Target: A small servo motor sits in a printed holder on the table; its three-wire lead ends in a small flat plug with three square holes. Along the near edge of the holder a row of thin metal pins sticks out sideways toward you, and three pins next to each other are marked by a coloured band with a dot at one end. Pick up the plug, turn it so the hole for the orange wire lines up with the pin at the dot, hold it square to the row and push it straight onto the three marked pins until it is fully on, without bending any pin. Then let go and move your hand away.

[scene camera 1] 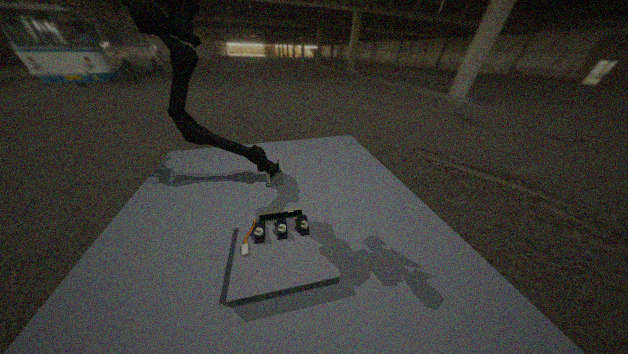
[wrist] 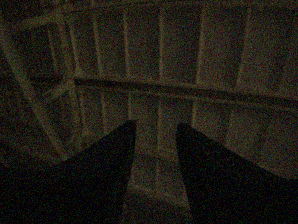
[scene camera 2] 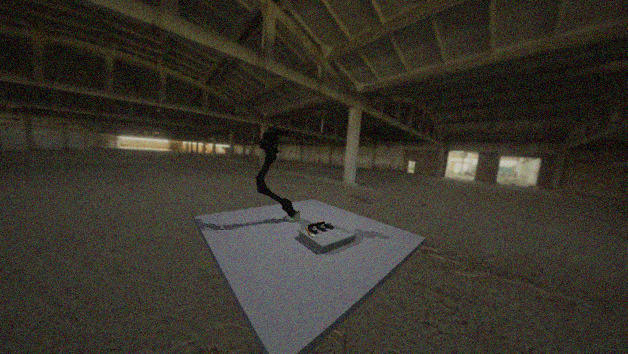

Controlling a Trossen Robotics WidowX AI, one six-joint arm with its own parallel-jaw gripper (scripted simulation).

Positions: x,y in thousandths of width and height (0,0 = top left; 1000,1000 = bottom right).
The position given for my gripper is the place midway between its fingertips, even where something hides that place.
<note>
I see my gripper (wrist: 525,578) and a grey holder (scene camera 1: 439,758).
</note>
